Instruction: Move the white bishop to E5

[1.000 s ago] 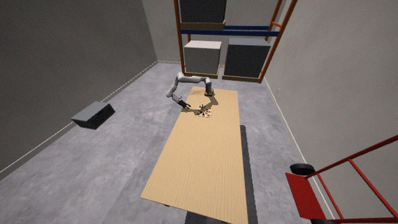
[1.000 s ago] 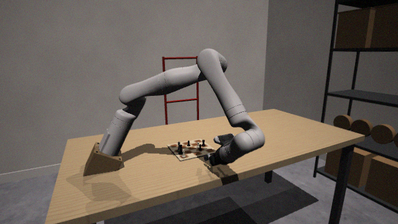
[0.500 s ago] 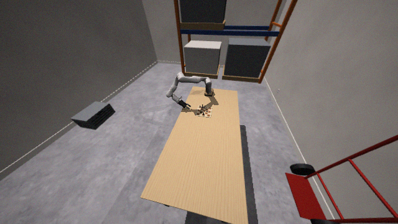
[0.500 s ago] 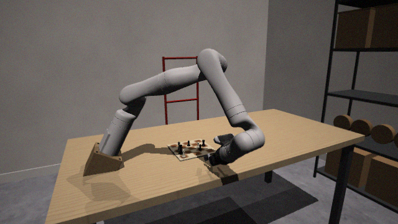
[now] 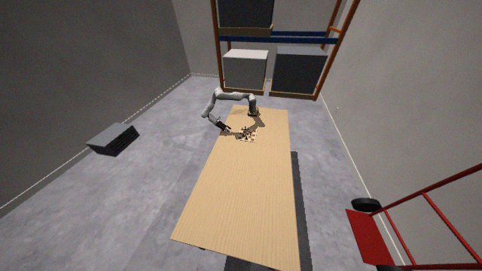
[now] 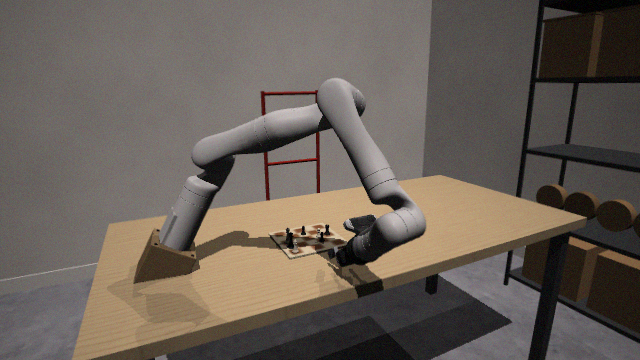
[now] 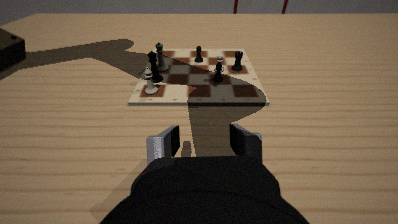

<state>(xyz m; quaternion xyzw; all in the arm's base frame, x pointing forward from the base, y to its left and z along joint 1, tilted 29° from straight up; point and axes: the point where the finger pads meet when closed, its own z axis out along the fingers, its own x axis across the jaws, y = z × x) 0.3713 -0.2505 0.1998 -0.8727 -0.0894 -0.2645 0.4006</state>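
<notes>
Now: hand 7 cm past the white bishop, 15 cm to the right of it and 2 cm above it. Also, from my hand: black piece: 7 cm behind, 19 cm to the left, 2 cm below; chessboard: 2 cm ahead, 22 cm to the left, 5 cm below.
</notes>
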